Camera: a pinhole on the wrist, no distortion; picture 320 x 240 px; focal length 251.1 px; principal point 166.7 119.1 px. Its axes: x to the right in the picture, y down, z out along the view. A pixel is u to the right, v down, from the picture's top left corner.
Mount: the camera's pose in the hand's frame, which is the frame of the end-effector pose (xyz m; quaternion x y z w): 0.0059 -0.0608 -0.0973 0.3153 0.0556 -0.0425 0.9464
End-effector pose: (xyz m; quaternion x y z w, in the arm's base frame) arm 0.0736 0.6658 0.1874 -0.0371 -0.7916 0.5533 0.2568
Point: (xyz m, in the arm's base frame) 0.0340 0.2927 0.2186
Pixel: 78.0 222.0
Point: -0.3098 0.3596 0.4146
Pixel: 289.3 206.9
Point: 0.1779 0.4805 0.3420
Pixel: 39.6 65.9
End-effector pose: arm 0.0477 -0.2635 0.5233 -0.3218 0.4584 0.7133 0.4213
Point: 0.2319 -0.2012 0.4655
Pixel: 127.4 58.5
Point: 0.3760 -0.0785 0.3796
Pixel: 179.5 14.5
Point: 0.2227 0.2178 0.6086
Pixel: 133.0 208.2
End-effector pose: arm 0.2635 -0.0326 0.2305 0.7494 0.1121 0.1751 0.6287
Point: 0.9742 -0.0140 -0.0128
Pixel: outside the picture
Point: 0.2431 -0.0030 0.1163
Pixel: 74.7 117.6
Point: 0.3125 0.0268 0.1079
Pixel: 254.0 109.0
